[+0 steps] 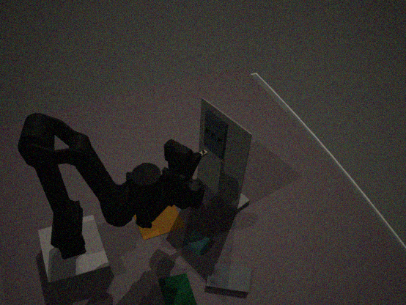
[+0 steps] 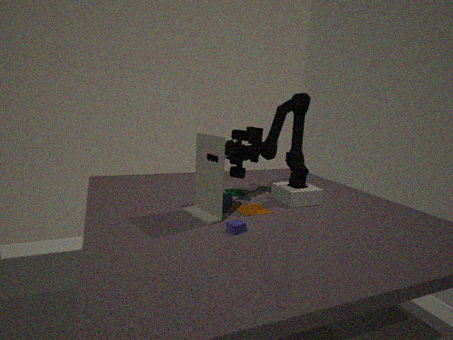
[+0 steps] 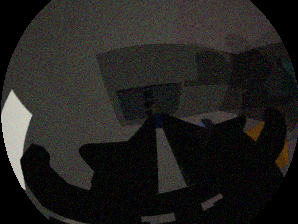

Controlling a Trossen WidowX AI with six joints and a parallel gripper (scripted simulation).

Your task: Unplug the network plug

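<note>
Right now the orange marked square is 210 mm below my gripper tip, 110 mm behind it and 20 mm to the left of it. Also, from my gripper tip: grey plate 240 mm to the right, 210 mm below, 30 mm behind; upright grey panel 80 mm below, 80 mm ahead, 30 mm to the left; blue network plug 10 mm ahead.
</note>
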